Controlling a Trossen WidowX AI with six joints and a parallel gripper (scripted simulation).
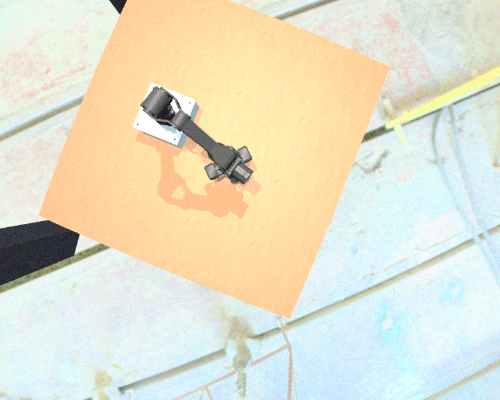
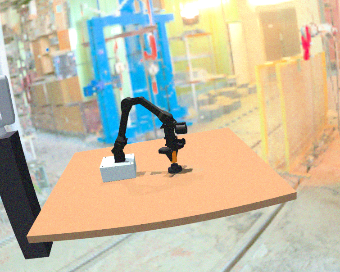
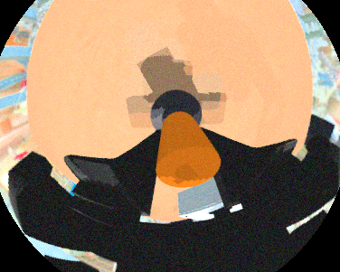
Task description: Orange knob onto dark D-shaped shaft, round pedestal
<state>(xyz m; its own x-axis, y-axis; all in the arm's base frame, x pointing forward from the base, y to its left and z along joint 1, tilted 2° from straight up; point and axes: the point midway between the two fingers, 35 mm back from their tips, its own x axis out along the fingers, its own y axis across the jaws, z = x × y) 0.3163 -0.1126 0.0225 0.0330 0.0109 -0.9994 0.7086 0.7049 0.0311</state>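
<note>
Right now the orange knob is 2 cm above my gripper tip. Also, from my gripper tip: dark round pedestal: 4 cm below.
</note>
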